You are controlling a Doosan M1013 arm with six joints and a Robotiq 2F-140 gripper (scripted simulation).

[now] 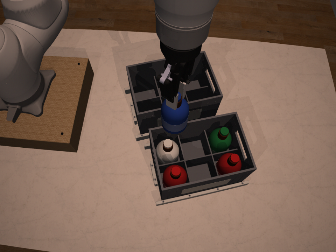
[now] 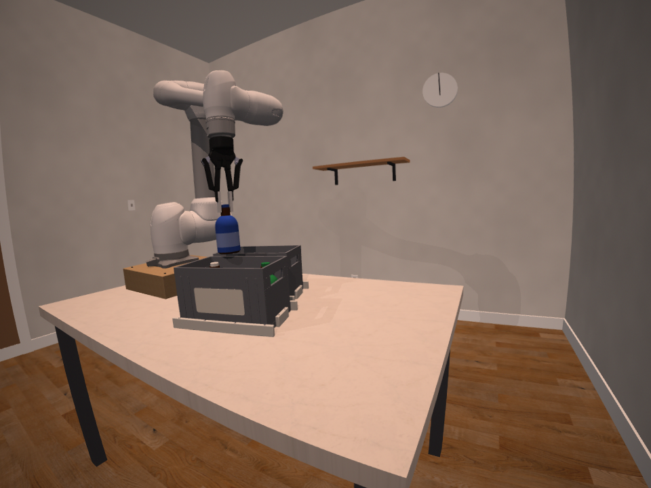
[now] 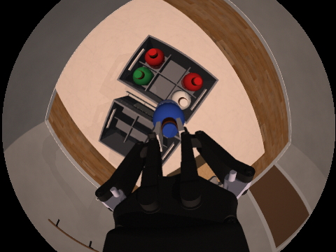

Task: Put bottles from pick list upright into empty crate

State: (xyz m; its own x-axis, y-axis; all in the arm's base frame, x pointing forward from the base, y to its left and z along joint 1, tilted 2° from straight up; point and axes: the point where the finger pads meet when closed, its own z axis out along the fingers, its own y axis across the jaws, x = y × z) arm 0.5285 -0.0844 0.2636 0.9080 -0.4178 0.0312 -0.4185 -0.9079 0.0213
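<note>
My gripper is now 8 cm above the blue bottle. The rest, counted from my hand: green bottle: 26 cm below, 15 cm ahead, 1 cm to the left; then pick list: 35 cm below, 29 cm to the left, 8 cm behind; then white bottle: 26 cm below, 5 cm to the right, 1 cm behind.
</note>
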